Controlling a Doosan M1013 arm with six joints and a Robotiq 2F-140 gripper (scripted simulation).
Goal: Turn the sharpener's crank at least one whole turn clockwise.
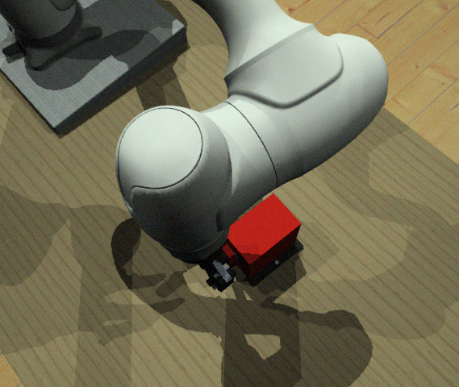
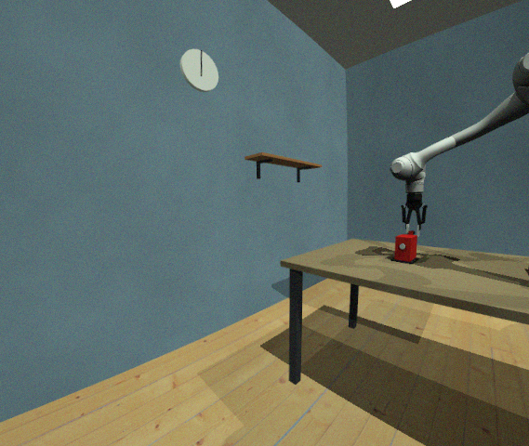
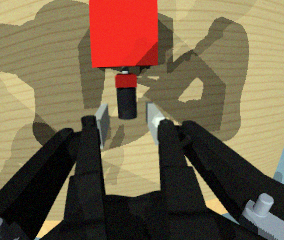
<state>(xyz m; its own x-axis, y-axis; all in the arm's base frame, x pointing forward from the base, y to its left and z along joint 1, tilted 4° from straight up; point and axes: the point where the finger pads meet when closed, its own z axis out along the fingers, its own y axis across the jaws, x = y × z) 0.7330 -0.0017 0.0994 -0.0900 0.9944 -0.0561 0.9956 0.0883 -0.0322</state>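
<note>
The crank knob lies 20 mm to the left of my hand and 10 mm below it. Round my hand: sharpener crank: 20 mm to the left, 20 mm below.
</note>
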